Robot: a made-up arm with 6 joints.
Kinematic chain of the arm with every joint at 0, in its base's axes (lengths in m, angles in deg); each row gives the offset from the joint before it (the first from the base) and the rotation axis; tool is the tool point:
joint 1: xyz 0 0 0.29 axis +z
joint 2: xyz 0 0 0 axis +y
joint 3: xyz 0 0 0.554 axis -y
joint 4: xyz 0 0 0 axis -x
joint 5: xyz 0.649 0 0 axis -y
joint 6: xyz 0 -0.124 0 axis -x
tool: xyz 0 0 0
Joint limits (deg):
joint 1: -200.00..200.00
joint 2: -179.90..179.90
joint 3: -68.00..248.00
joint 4: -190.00..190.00
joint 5: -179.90..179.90
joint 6: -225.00..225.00
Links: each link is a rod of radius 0.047 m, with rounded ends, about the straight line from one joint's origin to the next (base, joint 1, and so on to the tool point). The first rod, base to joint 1, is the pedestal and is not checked.
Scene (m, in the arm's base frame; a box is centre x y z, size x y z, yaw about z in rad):
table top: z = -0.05
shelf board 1: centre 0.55 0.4 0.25 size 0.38 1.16 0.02 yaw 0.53
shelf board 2: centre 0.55 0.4 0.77 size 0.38 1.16 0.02 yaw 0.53
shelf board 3: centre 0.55 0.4 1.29 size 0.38 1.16 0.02 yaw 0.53
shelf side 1: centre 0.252 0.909 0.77 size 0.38 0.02 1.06 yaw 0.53
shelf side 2: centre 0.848 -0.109 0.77 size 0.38 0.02 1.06 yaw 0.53
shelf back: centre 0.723 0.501 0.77 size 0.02 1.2 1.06 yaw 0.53
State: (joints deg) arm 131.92 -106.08 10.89 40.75 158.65 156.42
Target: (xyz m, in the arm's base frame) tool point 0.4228 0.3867 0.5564
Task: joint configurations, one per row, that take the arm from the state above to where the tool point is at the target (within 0.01 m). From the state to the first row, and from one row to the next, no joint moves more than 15 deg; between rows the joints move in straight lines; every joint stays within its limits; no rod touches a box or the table.
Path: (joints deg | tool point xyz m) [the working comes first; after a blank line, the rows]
Joints at the target: 53.67 -2.33 -33.27 25.93 158.65 156.42
Straight joint move there: touches shelf board 2.

1: 119.64 -91.50 -2.41 37.84 158.65 156.42 | 0.3915 -0.4901 0.9256
2: 107.37 -76.91 -15.72 34.93 158.65 156.42 | 0.1833 -0.2455 1.0184
3: 95.09 -62.33 -29.02 32.03 158.65 156.42 | 0.1033 0.0249 0.9586
4: 82.82 -47.74 -42.32 29.12 158.65 156.42 | 0.1363 0.2150 0.7839
5: 70.54 -33.16 -55.63 26.21 158.65 156.42 | 0.2107 0.2624 0.5563
6: 64.92 -22.88 -48.17 26.12 158.65 156.42 | 0.2682 0.3103 0.5725
7: 59.29 -12.61 -40.72 26.02 158.65 156.42 | 0.3395 0.3533 0.5728
8: 53.67 -2.33 -33.27 25.93 158.65 156.42 | 0.4228 0.3867 0.5564

